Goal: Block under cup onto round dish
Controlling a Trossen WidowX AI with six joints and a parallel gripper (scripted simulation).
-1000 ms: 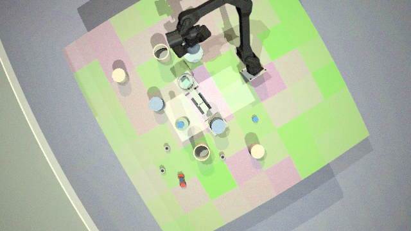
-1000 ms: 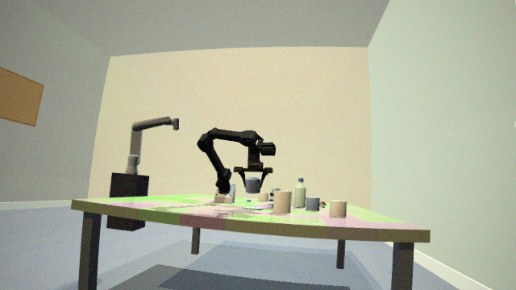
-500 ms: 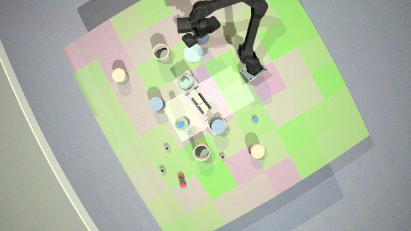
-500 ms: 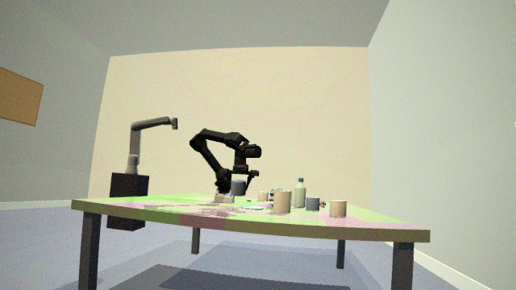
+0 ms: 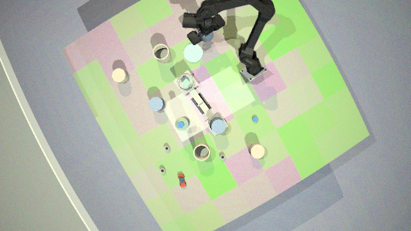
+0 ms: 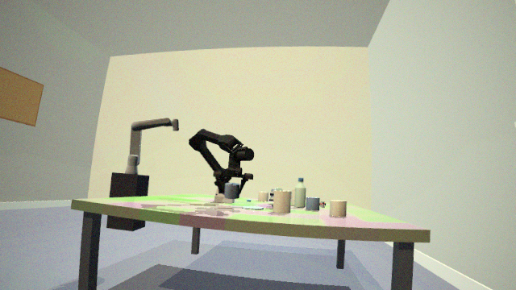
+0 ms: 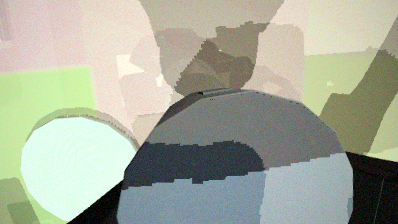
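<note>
The pale green block is 23 cm ahead of my gripper tip, 13 cm to the left of it and 2 cm above it. The rest, counted from my gripper tip: pale round dish (10 cm ahead, 6 cm below, 2 cm to the left); then small balance (26 cm to the left, 24 cm ahead, 3 cm below); then blue-capped bottle (37 cm ahead, 28 cm to the left, 5 cm above).
</note>
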